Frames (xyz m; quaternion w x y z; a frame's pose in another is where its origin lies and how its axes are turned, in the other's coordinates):
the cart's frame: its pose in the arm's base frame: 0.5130 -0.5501 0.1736 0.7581 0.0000 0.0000 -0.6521
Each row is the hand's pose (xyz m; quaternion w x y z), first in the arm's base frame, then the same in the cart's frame.
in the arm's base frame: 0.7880 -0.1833 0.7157 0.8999 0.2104 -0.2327 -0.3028
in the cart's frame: -0.3216 0.3267 0.5421 0.8797 0.3113 -0.0392 0.3573
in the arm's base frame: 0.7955 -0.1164 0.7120 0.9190 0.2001 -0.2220 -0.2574
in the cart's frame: -0.3866 0.3442 0.5384 0.8645 0.2964 -0.0378 0.4041
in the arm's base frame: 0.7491 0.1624 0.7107 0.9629 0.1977 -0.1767 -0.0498
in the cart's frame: -0.6692 0.3400 0.5371 0.7625 0.2651 -0.0050 0.5902
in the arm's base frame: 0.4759 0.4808 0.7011 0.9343 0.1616 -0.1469 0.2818
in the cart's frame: -1.0249 0.1174 0.5275 0.5245 0.2183 -0.0060 0.8229
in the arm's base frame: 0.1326 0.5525 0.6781 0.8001 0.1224 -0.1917 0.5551
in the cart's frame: -1.1471 -0.2113 0.5045 0.2446 0.2178 -0.0655 0.9426
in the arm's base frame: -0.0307 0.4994 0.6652 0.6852 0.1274 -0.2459 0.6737
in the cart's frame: -1.1190 -0.3807 0.4916 0.0801 0.2569 -0.1033 0.9575
